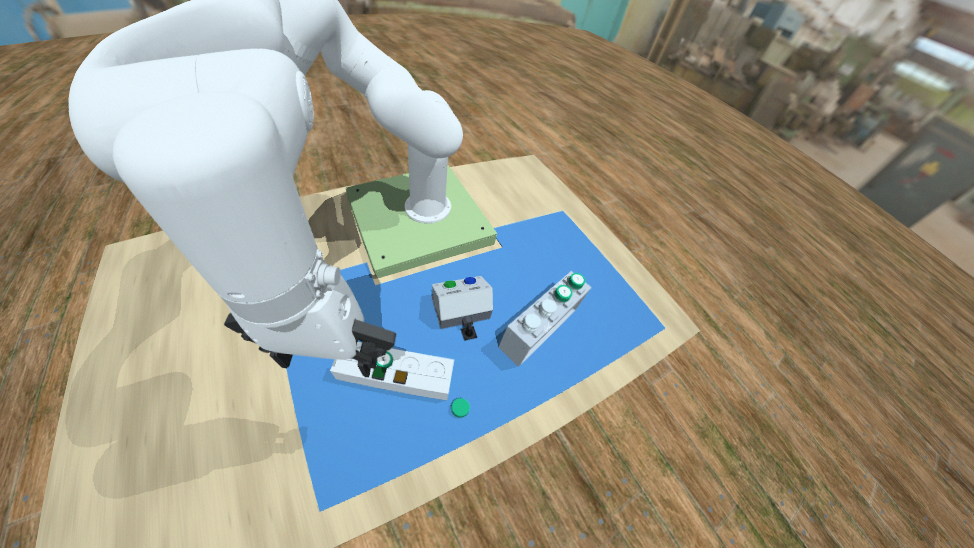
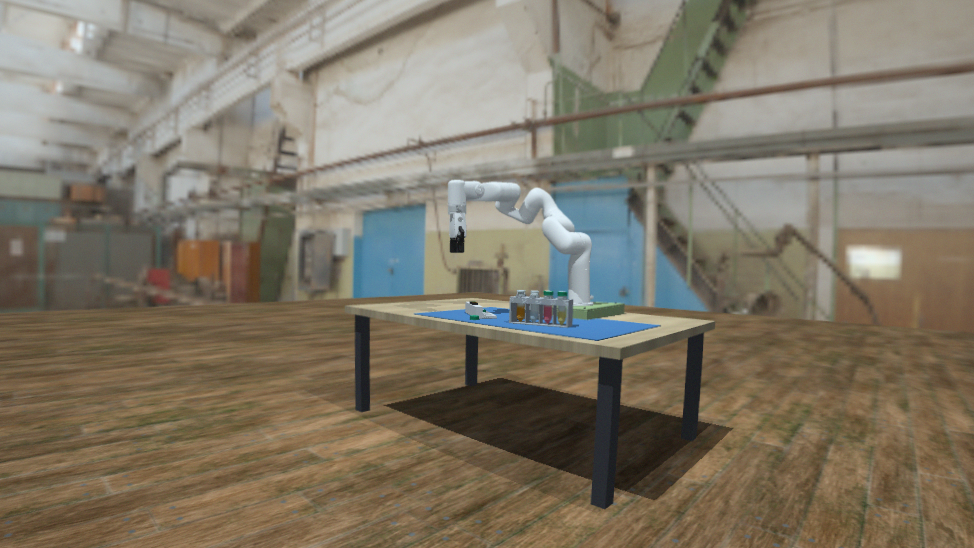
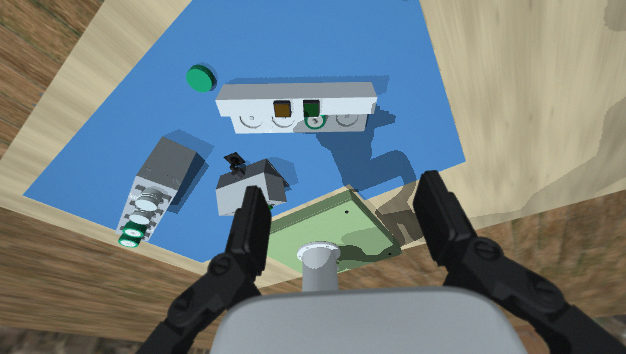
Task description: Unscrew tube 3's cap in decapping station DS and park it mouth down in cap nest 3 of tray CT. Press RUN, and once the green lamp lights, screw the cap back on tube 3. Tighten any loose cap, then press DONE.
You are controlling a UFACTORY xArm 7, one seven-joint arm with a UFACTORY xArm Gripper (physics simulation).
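Frame: origin at the arm's base, x left, y back, z up, level; metres.
Seen in the pictures: gripper, fingertip midpoint: [image 1: 328, 361] [image 2: 456, 252] [image 3: 339, 193]; arm's base at its link origin: [image 1: 427, 207] [image 2: 579, 304] [image 3: 318, 251].
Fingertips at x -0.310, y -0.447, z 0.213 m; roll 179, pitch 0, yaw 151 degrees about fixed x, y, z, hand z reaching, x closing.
Pixels of each thing's middle, then the offset from my fingertips to it. "spot": a spot on its surface instead.
- white tray at the middle of its body: [image 3: 298, 117] [image 1: 394, 365] [image 2: 480, 308] dx +0.083, dy +0.058, dz -0.225 m
- green-rimmed cap at the middle of its body: [image 3: 315, 118] [image 1: 384, 360] dx +0.069, dy +0.082, dz -0.239 m
- dark green square at a spot on its surface: [image 3: 311, 108] [image 1: 378, 373] spot: dx +0.049, dy +0.044, dz -0.199 m
- brown square at a spot on its surface: [image 3: 282, 109] [image 1: 399, 377] spot: dx +0.082, dy +0.022, dz -0.199 m
- loose green cap at the middle of its body: [image 3: 200, 78] [image 1: 460, 408] dx +0.166, dy -0.064, dz -0.245 m
- grey rack at the middle of its body: [image 1: 546, 315] [image 3: 153, 195] [image 2: 540, 310] dx +0.412, dy +0.021, dz -0.201 m
- grey box at the middle of its body: [image 3: 252, 195] [image 1: 462, 297] dx +0.267, dy +0.141, dz -0.210 m
- green button at the middle of its body: [image 1: 450, 285] dx +0.249, dy +0.167, dz -0.188 m
- blue button at the middle of its body: [image 1: 470, 281] dx +0.293, dy +0.160, dz -0.188 m
- small black fixture at a spot on its surface: [image 3: 235, 162] [image 1: 467, 331] spot: dx +0.252, dy +0.076, dz -0.242 m
My gripper [image 1: 324, 366] [image 2: 457, 249] [image 3: 339, 193] is open and empty, high above the table. A white tray [image 1: 422, 389] [image 3: 300, 91] has four round nests. One nest holds a green-rimmed cap [image 1: 384, 359] [image 3: 315, 121]. A dark green square [image 1: 378, 372] [image 3: 311, 108] and a brown square [image 1: 400, 376] [image 3: 282, 109] sit on the tray; neither looks lit. A loose green cap [image 1: 460, 407] [image 3: 200, 78] lies on the mat. A grey rack [image 1: 521, 347] [image 3: 167, 157] holds tubes, two green-capped and two with pale tops. Tube numbers are not readable.
A grey box [image 1: 463, 310] [image 3: 242, 195] with a green button [image 1: 449, 284] and a blue button [image 1: 469, 280] stands between rack and tray. A small black fixture [image 1: 467, 331] [image 3: 235, 162] stands beside it. The green base plate [image 1: 422, 248] [image 3: 300, 215] carries the arm.
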